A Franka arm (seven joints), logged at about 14 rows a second.
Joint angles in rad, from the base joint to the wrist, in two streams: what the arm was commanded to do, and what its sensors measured. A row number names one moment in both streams.
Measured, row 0: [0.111, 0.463, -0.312, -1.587, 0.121, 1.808, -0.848]
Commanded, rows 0 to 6: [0.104, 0.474, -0.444, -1.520, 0.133, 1.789, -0.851]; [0.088, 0.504, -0.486, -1.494, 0.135, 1.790, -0.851]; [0.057, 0.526, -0.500, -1.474, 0.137, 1.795, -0.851]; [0.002, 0.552, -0.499, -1.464, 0.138, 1.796, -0.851]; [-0.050, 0.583, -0.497, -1.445, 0.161, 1.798, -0.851]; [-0.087, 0.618, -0.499, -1.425, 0.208, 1.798, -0.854]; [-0.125, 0.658, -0.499, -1.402, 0.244, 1.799, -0.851]
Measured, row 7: [-0.059, 0.553, -0.500, -1.496, 0.176, 1.813, -0.852]
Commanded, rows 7 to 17: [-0.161, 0.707, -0.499, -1.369, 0.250, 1.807, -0.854]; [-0.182, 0.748, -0.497, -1.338, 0.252, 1.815, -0.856]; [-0.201, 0.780, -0.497, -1.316, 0.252, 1.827, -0.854]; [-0.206, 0.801, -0.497, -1.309, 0.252, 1.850, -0.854]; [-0.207, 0.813, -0.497, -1.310, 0.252, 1.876, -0.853]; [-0.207, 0.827, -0.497, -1.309, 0.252, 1.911, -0.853]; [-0.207, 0.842, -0.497, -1.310, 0.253, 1.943, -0.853]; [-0.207, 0.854, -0.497, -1.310, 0.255, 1.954, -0.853]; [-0.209, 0.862, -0.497, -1.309, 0.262, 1.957, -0.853]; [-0.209, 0.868, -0.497, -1.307, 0.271, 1.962, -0.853]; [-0.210, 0.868, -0.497, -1.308, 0.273, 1.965, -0.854]
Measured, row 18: [-0.202, 0.850, -0.493, -1.344, 0.250, 1.968, -0.854]
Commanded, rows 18 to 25: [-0.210, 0.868, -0.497, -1.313, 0.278, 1.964, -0.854]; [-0.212, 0.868, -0.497, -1.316, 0.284, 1.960, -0.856]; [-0.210, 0.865, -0.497, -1.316, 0.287, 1.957, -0.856]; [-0.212, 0.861, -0.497, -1.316, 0.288, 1.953, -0.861]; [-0.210, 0.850, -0.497, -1.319, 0.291, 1.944, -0.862]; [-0.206, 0.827, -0.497, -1.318, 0.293, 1.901, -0.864]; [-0.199, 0.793, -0.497, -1.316, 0.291, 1.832, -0.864]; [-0.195, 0.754, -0.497, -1.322, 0.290, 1.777, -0.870]
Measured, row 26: [-0.201, 0.835, -0.496, -1.319, 0.275, 1.877, -0.854]
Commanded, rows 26 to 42: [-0.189, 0.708, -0.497, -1.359, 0.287, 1.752, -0.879]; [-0.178, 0.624, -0.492, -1.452, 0.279, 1.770, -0.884]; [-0.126, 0.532, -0.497, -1.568, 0.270, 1.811, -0.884]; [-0.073, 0.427, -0.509, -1.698, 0.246, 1.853, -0.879]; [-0.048, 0.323, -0.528, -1.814, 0.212, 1.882, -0.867]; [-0.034, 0.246, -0.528, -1.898, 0.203, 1.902, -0.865]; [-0.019, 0.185, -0.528, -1.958, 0.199, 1.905, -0.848]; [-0.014, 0.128, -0.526, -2.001, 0.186, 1.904, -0.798]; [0.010, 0.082, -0.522, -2.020, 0.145, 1.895, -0.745]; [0.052, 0.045, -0.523, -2.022, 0.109, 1.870, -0.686]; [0.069, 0.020, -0.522, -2.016, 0.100, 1.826, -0.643]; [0.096, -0.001, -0.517, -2.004, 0.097, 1.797, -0.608]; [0.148, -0.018, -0.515, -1.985, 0.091, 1.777, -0.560]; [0.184, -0.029, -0.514, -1.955, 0.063, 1.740, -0.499]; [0.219, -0.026, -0.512, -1.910, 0.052, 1.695, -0.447]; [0.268, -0.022, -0.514, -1.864, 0.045, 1.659, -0.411]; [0.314, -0.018, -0.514, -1.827, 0.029, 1.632, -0.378]
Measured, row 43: [0.236, -0.023, -0.503, -1.905, 0.066, 1.697, -0.448]
